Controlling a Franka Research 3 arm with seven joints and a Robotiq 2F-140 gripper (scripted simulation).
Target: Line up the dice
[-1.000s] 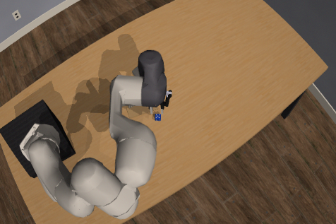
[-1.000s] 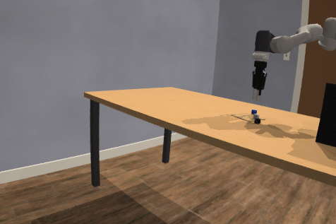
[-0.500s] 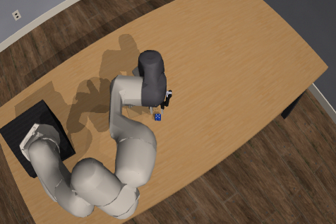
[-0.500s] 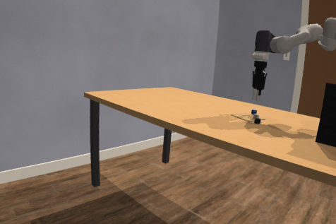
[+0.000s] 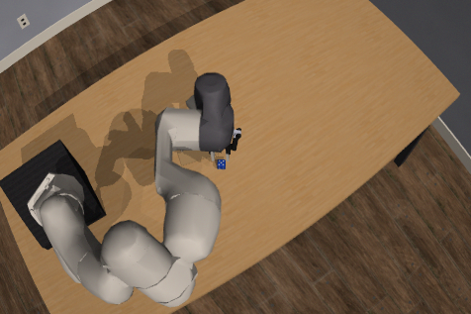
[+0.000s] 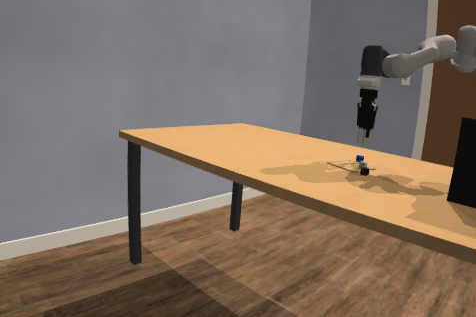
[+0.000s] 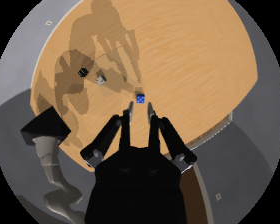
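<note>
The blue die lies 90 mm below my hand. The rest, counted from my hand: white die 130 mm to the left, 90 mm below, 60 mm behind; thin tan mat 130 mm to the left, 100 mm below, 10 mm behind; black die 210 mm to the left, 90 mm below, 90 mm behind.
</note>
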